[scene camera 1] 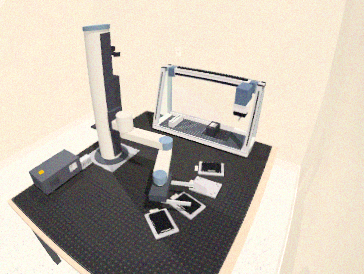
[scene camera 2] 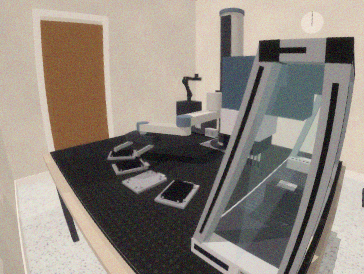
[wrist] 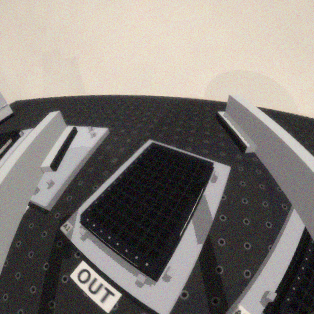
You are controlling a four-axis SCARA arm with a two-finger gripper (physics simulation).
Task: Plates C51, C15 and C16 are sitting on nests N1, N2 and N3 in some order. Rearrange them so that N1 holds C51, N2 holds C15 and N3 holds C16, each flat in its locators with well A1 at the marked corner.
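Places are measured from the arm's base along level axes (x ahead, y left, z up), in millimetres.
Pixels of known places: gripper, fingertip midpoint: (scene camera 1: 192, 194) (scene camera 2: 125, 152) (wrist: 144, 110); arm's base, link origin: (scene camera 1: 111, 155).
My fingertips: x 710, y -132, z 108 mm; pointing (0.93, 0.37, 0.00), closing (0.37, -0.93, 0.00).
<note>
For each thing: its top centre in the pictures, then the offset to it from my fingertips. "spot": a spot on its surface instead. Level surfaces: height alone.
- empty white nest, top centre: (wrist: 50, 148) (scene camera 2: 144, 177) (scene camera 1: 205, 185) dx +7, dy +171, dz -73 mm
- dark table, surface height: dz -95 mm
- grey box, surface spot: (scene camera 1: 55, 170) spot: dx -764, dy -300, dz +20 mm
My gripper (scene camera 1: 191, 194) (scene camera 2: 125, 153) (wrist: 144, 110) is open and empty, its fingers raised above the nests and turned relative to the nest marked OUT. That nest (wrist: 220, 182) carries a black plate (scene camera 1: 189, 203) (scene camera 2: 131, 165) (wrist: 150, 205), which looks flat; its A1 marker is at the lower-left corner in the wrist view. The plate's name cannot be read. An empty white nest (scene camera 1: 205, 186) (scene camera 2: 144, 181) (wrist: 75, 162) lies beside it. Another black plate (scene camera 1: 211, 167) (scene camera 2: 178, 191) sits beyond the empty nest. A third (scene camera 1: 161, 222) (scene camera 2: 121, 153) (wrist: 302, 280) sits on the other side of OUT.
The arm column (scene camera 1: 97, 95) stands on the dark table (scene camera 1: 100, 225). A framed gantry machine (scene camera 1: 215, 76) (scene camera 2: 240, 135) stands at the table's back in scene camera 1. A grey box (scene camera 1: 55, 170) lies left of the column. The arm's links reach over the table toward the nests.
</note>
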